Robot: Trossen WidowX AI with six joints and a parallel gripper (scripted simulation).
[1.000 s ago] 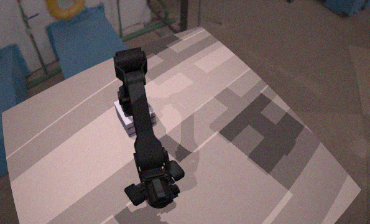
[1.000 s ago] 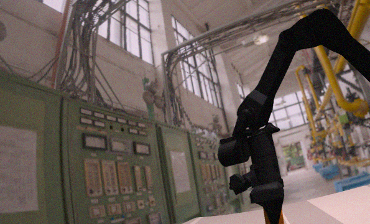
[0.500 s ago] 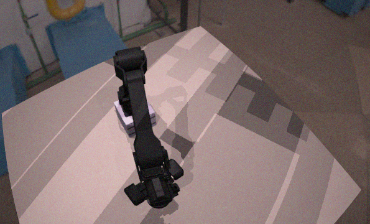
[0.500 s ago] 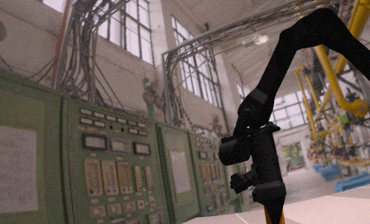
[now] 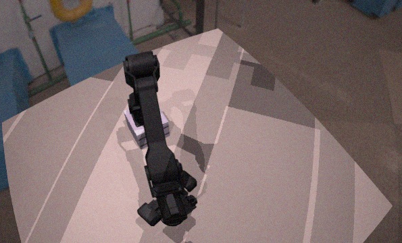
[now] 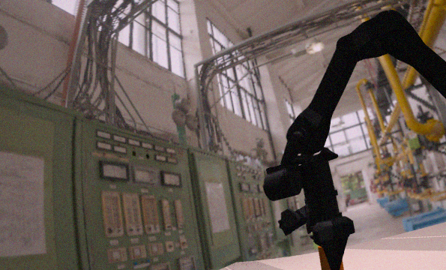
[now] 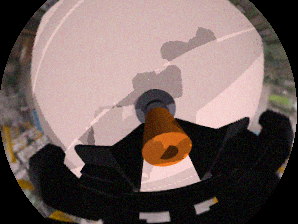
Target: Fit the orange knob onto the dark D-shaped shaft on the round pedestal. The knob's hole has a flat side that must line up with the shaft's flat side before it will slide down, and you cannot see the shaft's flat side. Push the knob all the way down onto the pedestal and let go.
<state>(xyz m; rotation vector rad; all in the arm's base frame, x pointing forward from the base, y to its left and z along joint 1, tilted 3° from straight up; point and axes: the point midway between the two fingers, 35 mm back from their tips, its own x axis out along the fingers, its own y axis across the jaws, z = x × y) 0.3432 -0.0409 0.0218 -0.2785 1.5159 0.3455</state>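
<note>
Now: gripper tip 2 cm below the orange knob. The rest, counted from my gripper tip: round pedestal (4 cm below).
</note>
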